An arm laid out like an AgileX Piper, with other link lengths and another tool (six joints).
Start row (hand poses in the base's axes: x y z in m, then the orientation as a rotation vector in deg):
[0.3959 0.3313 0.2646 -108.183 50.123 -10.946]
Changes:
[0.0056 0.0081 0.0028 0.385 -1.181 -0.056]
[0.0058 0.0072 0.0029 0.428 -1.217 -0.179]
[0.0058 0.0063 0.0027 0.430 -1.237 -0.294]
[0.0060 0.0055 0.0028 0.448 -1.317 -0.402]
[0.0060 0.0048 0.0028 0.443 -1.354 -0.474]
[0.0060 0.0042 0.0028 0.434 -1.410 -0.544]
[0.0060 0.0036 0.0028 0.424 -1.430 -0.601]
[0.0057 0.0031 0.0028 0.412 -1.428 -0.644]
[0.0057 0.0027 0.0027 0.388 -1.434 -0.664]
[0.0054 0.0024 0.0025 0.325 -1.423 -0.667]
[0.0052 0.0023 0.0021 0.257 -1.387 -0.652]
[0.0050 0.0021 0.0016 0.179 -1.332 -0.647]
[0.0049 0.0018 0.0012 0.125 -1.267 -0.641]
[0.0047 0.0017 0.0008 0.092 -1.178 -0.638]
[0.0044 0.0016 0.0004 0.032 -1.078 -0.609]
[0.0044 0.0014 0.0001 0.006 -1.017 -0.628]
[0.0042 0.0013 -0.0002 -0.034 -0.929 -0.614]
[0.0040 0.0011 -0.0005 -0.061 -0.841 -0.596]
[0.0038 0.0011 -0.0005 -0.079 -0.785 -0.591]
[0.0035 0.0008 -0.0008 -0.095 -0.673 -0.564]
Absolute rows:
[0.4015 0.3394 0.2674 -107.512 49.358 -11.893]
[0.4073 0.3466 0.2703 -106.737 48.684 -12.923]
[0.4131 0.3529 0.2730 -105.904 48.104 -14.034]
[0.4191 0.3584 0.2758 -104.986 47.568 -15.269]
[0.4251 0.3632 0.2786 -104.028 47.071 -16.577]
[0.4311 0.3674 0.2814 -103.029 46.596 -17.974]
[0.4371 0.3710 0.2842 -102.004 46.155 -19.420]
[0.4428 0.3741 0.2870 -100.965 45.750 -20.887]
[0.4485 0.3768 0.2897 -99.930 45.352 -22.373]
[0.4539 0.3792 0.2922 -98.946 44.955 -23.870]
[0.4591 0.3815 0.2943 -98.032 44.560 -25.348]
[0.4641 0.3836 0.2959 -97.200 44.188 -26.805]
[0.4690 0.3854 0.2971 -96.434 43.847 -28.221]
[0.4737 0.3871 0.2979 -95.722 43.560 -29.572]
[0.4781 0.3887 0.2983 -95.104 43.308 -30.845]
[0.4825 0.3901 0.2984 -94.520 43.109 -32.090]
[0.4867 0.3914 0.2982 -94.005 42.953 -33.270]
[0.4907 0.3925 0.2977 -93.549 42.838 -34.378]
[0.4945 0.3936 0.2972 -93.129 42.754 -35.445]
[0.4980 0.3944 0.2964 -92.773 42.723 -36.411]

